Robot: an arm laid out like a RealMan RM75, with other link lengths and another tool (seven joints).
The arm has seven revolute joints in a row. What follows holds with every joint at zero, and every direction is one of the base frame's. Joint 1 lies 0.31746 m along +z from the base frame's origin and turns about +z. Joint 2 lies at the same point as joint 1 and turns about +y. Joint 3 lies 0.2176 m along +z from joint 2 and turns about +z. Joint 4 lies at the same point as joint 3 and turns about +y. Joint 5 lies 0.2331 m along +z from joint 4 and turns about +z. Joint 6 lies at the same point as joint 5 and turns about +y. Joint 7 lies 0.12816 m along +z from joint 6 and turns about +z. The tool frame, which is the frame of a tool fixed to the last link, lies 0.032 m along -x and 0.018 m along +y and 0.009 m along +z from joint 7; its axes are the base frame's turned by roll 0.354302, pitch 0 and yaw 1.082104 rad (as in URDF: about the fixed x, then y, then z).
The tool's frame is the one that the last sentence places.
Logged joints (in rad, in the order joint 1, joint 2, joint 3, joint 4, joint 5, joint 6, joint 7), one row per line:
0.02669, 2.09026, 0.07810, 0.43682, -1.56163, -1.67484, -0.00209
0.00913, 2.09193, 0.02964, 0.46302, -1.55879, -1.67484, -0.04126
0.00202, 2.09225, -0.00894, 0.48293, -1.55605, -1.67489, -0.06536
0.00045, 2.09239, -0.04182, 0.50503, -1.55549, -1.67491, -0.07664
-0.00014, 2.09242, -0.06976, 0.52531, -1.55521, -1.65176, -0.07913
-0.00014, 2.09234, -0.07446, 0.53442, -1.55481, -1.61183, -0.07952
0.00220, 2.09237, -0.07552, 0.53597, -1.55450, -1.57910, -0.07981
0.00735, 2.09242, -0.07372, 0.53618, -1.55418, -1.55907, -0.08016
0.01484, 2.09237, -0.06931, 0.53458, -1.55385, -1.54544, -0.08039
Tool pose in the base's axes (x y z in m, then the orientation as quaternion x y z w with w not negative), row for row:
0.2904, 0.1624, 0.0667, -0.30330, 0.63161, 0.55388, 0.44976
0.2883, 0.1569, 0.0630, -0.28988, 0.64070, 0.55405, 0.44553
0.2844, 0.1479, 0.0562, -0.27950, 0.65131, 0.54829, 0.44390
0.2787, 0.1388, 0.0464, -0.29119, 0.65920, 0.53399, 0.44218
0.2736, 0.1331, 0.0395, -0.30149, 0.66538, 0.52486, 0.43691
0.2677, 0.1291, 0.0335, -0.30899, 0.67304, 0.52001, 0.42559
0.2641, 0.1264, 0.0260, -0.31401, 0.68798, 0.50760, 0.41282
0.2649, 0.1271, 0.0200, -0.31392, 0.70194, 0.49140, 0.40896
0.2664, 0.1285, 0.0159, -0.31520, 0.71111, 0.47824, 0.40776
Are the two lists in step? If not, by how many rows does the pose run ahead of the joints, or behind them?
The pose runs 2 rows behind the joints: the pose in row i belongs to the joints in row i - 2.
